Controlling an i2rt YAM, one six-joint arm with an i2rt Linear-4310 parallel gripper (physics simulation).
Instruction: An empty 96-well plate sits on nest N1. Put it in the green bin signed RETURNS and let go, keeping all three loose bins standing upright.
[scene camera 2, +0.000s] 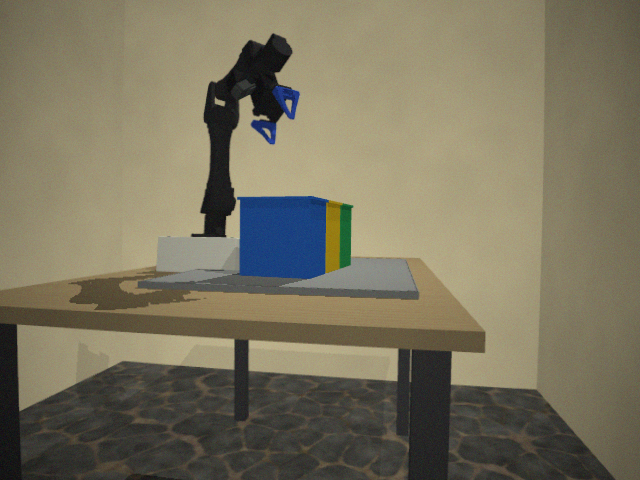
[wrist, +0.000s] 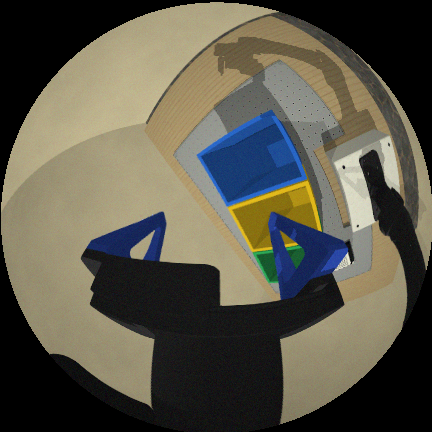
Scene:
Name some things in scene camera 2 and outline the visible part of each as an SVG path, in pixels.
The gripper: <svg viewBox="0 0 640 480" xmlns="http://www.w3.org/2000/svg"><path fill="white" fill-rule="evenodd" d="M273 77L275 84L268 85L252 110L254 116L264 115L269 120L253 120L251 127L259 132L269 144L274 145L276 123L284 112L289 119L294 120L300 93L291 87L279 85L277 79L275 80ZM287 99L292 101L291 113L285 102Z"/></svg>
A green bin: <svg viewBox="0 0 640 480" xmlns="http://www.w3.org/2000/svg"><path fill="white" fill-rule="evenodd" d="M344 203L340 205L339 268L351 265L351 210L354 206Z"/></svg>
A blue bin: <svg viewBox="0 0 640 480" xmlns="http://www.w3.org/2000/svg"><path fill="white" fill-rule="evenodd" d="M237 197L237 200L240 200L241 276L311 279L325 274L326 202L329 202L329 200L314 196Z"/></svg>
A yellow bin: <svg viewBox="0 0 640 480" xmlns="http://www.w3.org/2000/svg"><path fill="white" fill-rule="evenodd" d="M331 200L326 202L325 273L338 270L340 261L340 205L343 205L343 203Z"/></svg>

